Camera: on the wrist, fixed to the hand. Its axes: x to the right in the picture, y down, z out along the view.
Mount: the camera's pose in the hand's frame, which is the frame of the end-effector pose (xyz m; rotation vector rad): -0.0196 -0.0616 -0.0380 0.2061 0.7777 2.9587
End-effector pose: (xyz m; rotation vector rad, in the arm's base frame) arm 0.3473 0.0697 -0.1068 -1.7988 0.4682 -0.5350
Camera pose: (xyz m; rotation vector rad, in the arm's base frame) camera 0.3123 0.0682 -0.0405 0.7085 2.3906 0.9060
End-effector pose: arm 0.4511 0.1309 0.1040 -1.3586 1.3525 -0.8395
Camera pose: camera 0.4297 0.1356 0.1757 1.7425 1.8151 0.7889
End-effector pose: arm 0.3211 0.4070 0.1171 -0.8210 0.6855 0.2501
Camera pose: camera 0.3168 0.3387 0.1477 -0.9442 -1.7713 -2.0416
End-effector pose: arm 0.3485 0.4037 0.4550 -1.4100 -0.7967 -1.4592
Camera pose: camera 0.2756 0.3947 0.4397 -0.3385 1.3714 0.6656
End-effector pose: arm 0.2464 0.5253 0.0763 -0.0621 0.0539 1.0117
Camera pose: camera 0.2877 0.4732 0.0415 0.1002 -0.7050 -2.1167
